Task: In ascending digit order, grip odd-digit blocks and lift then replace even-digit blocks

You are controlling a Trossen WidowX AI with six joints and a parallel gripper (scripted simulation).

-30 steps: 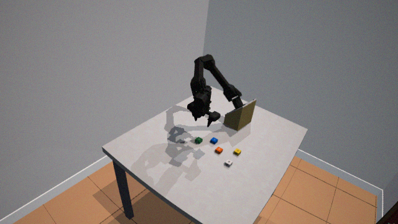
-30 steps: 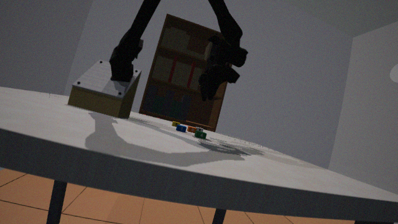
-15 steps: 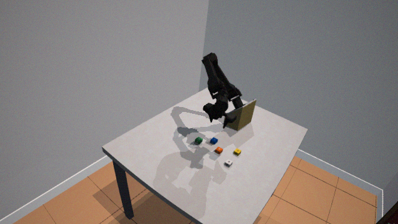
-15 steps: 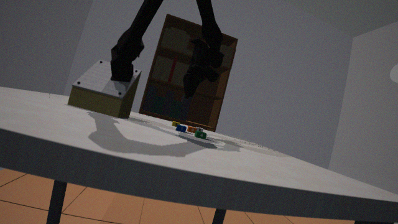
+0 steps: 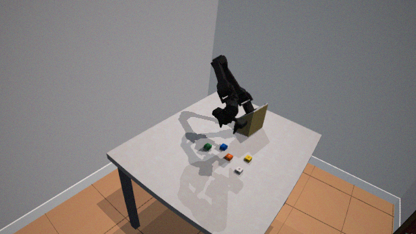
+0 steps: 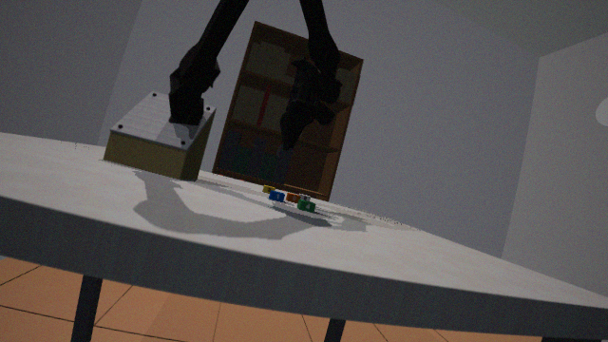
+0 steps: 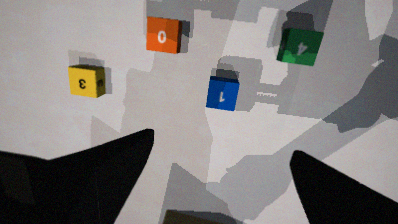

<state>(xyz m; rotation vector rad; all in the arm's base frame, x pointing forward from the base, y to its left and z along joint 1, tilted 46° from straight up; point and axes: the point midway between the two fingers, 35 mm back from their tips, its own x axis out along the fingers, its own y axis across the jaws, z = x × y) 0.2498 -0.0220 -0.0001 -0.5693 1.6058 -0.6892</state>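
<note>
My gripper tip is now 120 mm above the orange block, 70 mm to the right of it and 60 mm short of it. From my gripper tip the other things lie so: blue block 120 mm below; yellow block 160 mm to the left, 120 mm below; green block 120 mm below, 70 mm to the right, 60 mm ahead.
</note>
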